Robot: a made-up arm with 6 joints. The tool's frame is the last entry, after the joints. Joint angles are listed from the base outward.
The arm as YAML. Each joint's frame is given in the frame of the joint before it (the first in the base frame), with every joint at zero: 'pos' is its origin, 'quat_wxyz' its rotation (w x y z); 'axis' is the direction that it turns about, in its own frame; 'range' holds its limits. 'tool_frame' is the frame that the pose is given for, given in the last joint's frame.
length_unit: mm
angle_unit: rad
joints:
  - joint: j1
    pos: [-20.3, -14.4, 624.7]
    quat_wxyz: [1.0, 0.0, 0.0, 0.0]
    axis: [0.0, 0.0, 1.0]
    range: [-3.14, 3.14]
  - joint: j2
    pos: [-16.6, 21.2, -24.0]
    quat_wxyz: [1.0, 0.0, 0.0, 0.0]
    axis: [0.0, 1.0, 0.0]
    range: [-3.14, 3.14]
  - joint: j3
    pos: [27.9, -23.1, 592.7]
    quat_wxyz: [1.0, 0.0, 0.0, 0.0]
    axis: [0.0, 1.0, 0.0]
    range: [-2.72, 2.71]
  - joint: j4
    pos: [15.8, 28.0, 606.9]
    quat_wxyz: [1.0, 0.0, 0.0, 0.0]
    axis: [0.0, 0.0, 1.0]
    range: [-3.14, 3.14]
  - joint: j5
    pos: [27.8, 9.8, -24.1]
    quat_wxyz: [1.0, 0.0, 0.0, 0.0]
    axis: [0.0, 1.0, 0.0]
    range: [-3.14, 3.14]
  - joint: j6
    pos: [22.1, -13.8, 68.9]
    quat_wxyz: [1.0, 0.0, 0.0, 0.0]
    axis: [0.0, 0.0, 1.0]
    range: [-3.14, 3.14]
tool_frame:
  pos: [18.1, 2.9, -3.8]
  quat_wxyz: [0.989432, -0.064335, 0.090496, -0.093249]
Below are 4 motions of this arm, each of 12 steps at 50 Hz.
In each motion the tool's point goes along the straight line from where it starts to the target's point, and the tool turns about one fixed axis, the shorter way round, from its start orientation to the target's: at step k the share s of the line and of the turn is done. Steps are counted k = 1, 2, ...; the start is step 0. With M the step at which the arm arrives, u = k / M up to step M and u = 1 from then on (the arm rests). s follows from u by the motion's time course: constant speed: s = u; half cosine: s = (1 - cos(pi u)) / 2; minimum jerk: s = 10 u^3 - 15 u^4 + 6 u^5.
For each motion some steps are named. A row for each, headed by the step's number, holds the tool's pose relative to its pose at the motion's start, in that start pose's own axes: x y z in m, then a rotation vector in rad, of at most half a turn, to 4 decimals.
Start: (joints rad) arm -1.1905 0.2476 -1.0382 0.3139 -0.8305 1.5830
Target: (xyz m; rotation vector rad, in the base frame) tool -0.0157 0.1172 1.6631 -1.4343 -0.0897 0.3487
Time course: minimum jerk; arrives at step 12
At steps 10, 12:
10: 0.0038 -0.0089 -0.1748 0.3212 0.1391 0.1175
12: 0.0039 -0.0092 -0.1812 0.3330 0.1442 0.1219

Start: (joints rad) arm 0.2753 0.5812 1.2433 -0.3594 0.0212 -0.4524
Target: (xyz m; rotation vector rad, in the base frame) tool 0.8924 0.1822 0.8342 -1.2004 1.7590 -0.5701
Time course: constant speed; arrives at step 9
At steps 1, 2, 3, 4, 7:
1: 0.0056 -0.0021 0.0002 0.0014 0.0071 -0.0011
2: 0.0111 -0.0041 0.0004 0.0027 0.0142 -0.0021
3: 0.0167 -0.0062 0.0006 0.0041 0.0212 -0.0032
4: 0.0223 -0.0082 0.0007 0.0054 0.0283 -0.0043
7: 0.0390 -0.0144 0.0013 0.0095 0.0495 -0.0075

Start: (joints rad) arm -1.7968 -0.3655 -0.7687 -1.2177 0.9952 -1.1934
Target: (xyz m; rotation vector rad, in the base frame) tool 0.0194 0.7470 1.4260 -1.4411 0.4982 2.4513
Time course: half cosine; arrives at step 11
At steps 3, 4, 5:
3: 0.0065 -0.0008 0.0092 -0.0065 -0.0220 0.0487
4: 0.0110 -0.0014 0.0156 -0.0111 -0.0373 0.0825
5: 0.0161 -0.0020 0.0229 -0.0163 -0.0547 0.1210

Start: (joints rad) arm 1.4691 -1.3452 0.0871 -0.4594 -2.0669 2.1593
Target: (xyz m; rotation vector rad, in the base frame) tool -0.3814 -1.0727 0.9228 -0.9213 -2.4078 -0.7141
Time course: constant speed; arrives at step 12
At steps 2, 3, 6, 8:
2: 0.0253 -0.0157 0.0167 -0.0375 0.0013 -0.0111
3: 0.0380 -0.0236 0.0251 -0.0562 0.0020 -0.0166
6: 0.0760 -0.0471 0.0502 -0.1124 0.0040 -0.0332
8: 0.1013 -0.0629 0.0670 -0.1499 0.0054 -0.0443

